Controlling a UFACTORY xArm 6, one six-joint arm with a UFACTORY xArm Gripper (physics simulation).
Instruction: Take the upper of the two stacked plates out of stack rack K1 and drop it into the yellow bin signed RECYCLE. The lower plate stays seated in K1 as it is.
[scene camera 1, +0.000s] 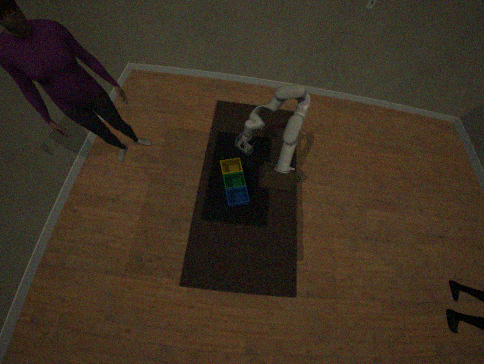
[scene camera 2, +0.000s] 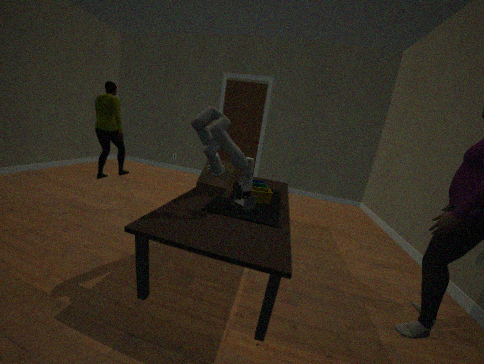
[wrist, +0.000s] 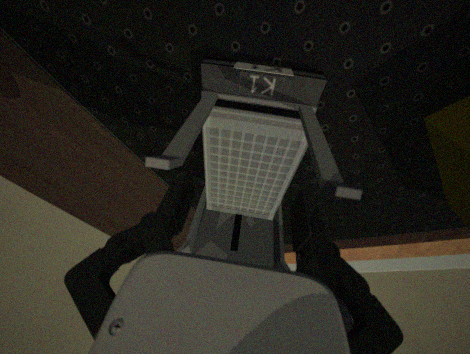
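Seen in the pictures: gripper, fingertip midpoint: (scene camera 1: 245, 144) (scene camera 2: 243, 198) (wrist: 244, 190); arm's base, origin of the base link: (scene camera 1: 281, 170) (scene camera 2: 217, 170).
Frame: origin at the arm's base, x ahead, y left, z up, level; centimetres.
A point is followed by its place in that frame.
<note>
Stack rack K1 (wrist: 264, 86) @(x 23.6, y -24.0, z -16.2 cm) is grey, with its label at the far end and upright posts at its corners. The upper plate (wrist: 252, 170) @(x 29.2, y -27.8, z -13.9 cm), white with a grid of square wells, sits between the posts. The lower plate cannot be told apart beneath it. My gripper (wrist: 244, 190) @(x 28.6, y -28.0, z -10.9 cm) (scene camera 1: 244, 143) @(x 28.6, y -28.0, z -10.9 cm) is open and empty, its dark fingers on either side of the upper plate's near part in the wrist view. Whether they touch it is unclear. The yellow bin (scene camera 1: 231, 165) @(x 39.7, y -9.6, z -17.7 cm) (scene camera 2: 264, 196) @(x 43.4, y -10.0, z -12.2 cm) (wrist: 452, 150) @(x 34.9, y -12.1, z -15.1 cm) stands beside the rack; its sign is unreadable.
A green bin (scene camera 1: 234, 180) @(x 36.1, y 4.3, z -17.9 cm) and a blue bin (scene camera 1: 237, 195) @(x 32.8, y 17.5, z -17.9 cm) stand in a row with the yellow one on the black mat (scene camera 1: 212, 207) @(x 52.4, y 28.8, z -18.5 cm). The mat lies on the dark brown table (scene camera 1: 240, 265) @(x 27.6, y 70.9, z -19.7 cm) (scene camera 2: 220, 245) @(x 26.0, y -77.7, z -19.8 cm). People stand away from the table.
</note>
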